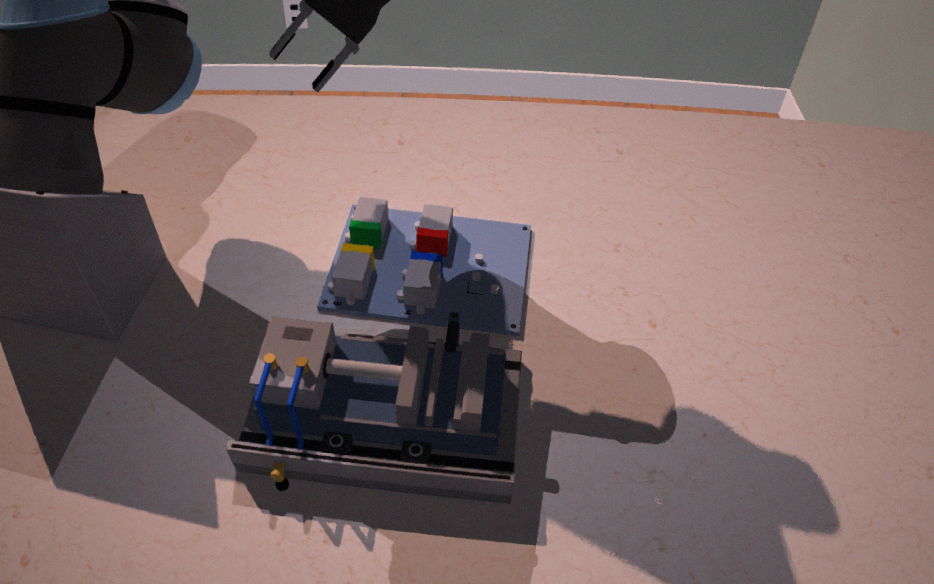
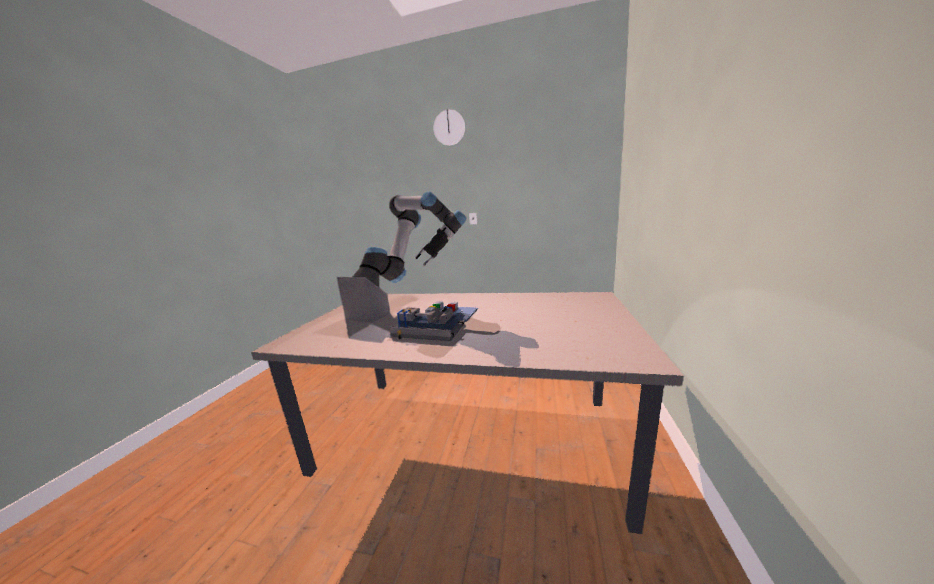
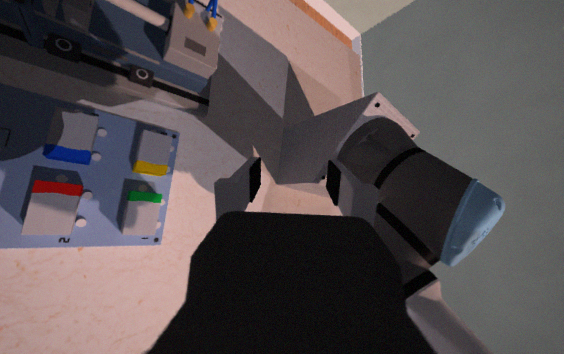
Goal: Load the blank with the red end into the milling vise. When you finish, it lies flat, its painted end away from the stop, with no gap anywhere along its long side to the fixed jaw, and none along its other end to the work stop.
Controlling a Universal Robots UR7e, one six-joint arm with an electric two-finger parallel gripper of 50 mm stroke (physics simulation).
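Observation:
The blank with the red end [image 1: 432,241] [image 2: 452,306] [image 3: 52,214] rests among pegs on the blue plate [image 1: 506,241] [image 3: 111,175]. Its red end faces the blue-ended blank. The milling vise [image 1: 371,431] [image 3: 115,46] stands beside the plate. Its moving jaw [image 1: 411,382], on the screw, and its fixed jaw [image 1: 472,385] are apart, with a thin upright strip [image 1: 433,385] between them. A black upright piece [image 1: 452,334], seemingly the work stop, stands at the jaws' plate-side end. My gripper [image 1: 297,70] [image 2: 422,259] [image 3: 293,172] is open and empty, tilted, high above the table and away from the blanks.
Blanks with green [image 1: 365,232] [image 3: 142,215], yellow [image 1: 353,272] [image 3: 152,150] and blue [image 1: 421,282] [image 3: 79,131] ends share the plate. Blue hoses [image 1: 260,389] rise at the vise's housing [image 1: 303,344] [image 3: 192,47]. The robot's pedestal [image 1: 75,261] [image 2: 361,306] stands left.

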